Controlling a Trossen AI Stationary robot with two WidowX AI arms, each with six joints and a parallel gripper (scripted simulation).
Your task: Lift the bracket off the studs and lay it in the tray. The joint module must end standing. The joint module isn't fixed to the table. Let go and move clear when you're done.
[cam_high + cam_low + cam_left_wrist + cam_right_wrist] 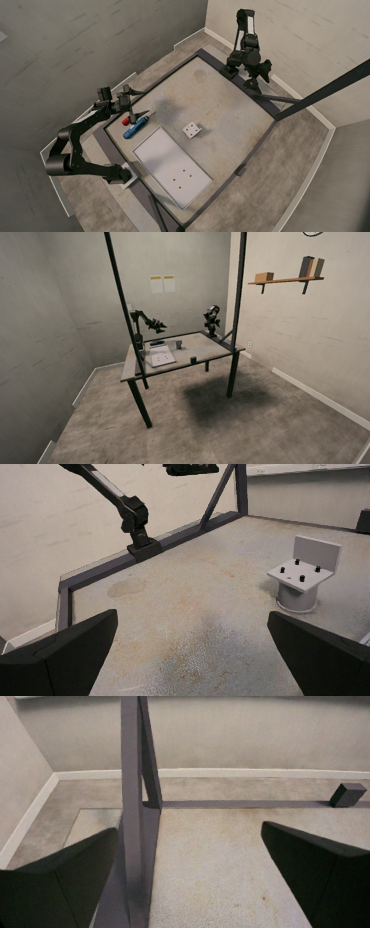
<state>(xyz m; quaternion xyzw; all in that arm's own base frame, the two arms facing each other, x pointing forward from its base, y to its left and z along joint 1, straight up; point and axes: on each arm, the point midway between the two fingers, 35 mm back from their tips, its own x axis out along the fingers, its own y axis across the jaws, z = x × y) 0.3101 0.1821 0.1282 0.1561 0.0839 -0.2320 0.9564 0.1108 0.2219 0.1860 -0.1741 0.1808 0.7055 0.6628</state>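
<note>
Now: left hand 250 mm past the white L-shaped bracket, 90 mm to the left of it and 120 mm above it. From my left hand the other things lie so: flat white tray: 290 mm behind, 120 mm to the left, 180 mm below; then joint module: 250 mm behind, 90 mm to the right, 160 mm below; then small red tool: 90 mm ahead, 110 mm to the left, 180 mm below.
</note>
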